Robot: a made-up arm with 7 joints.
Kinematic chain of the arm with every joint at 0, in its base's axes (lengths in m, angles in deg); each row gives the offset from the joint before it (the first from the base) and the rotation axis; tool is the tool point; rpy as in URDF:
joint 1: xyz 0.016 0.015 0.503 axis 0 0.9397 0.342
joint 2: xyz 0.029 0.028 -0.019 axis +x
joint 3: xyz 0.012 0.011 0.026 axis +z
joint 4: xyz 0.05 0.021 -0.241 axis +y
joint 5: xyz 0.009 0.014 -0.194 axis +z
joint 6: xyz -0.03 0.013 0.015 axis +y
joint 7: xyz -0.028 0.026 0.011 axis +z
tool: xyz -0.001 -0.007 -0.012 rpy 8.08 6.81 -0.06
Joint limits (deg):
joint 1: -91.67..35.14
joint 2: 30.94..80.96
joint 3: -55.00..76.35
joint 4: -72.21..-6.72
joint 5: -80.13..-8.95
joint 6: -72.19..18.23
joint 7: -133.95..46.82
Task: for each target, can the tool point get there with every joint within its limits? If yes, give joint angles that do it. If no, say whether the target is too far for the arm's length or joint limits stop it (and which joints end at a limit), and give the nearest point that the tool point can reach.
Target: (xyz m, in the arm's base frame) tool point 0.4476 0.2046 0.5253
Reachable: yes | joints -61.10 36.29 -25.28 -16.09 -44.79 -31.39 11.99
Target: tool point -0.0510 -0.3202 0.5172
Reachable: no: joint limits stop it (at a limit: joint 1, joint 2, joint 3, joint 4, joint 5, joint 6, joint 7) | nearest point 0.2968 -0.1625 0.7227 | short by 0.434 m
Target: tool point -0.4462 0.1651 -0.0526
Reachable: no: too far | nearest point -0.2531 0.2794 0.2440 | short by 0.372 m
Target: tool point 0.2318 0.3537 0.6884
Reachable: yes | joints -75.40 47.27 52.30 -61.75 -41.33 -58.59 5.51
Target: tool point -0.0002 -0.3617 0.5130
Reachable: no: joint limits stop it (at a limit: joint 1, joint 2, joint 3, joint 4, joint 5, joint 6, joint 7) | nearest point 0.2968 -0.1625 0.7227 | short by 0.415 m
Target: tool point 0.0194 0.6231 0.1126
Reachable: no: too far | nearest point 0.0183 0.4278 0.2368 | short by 0.231 m
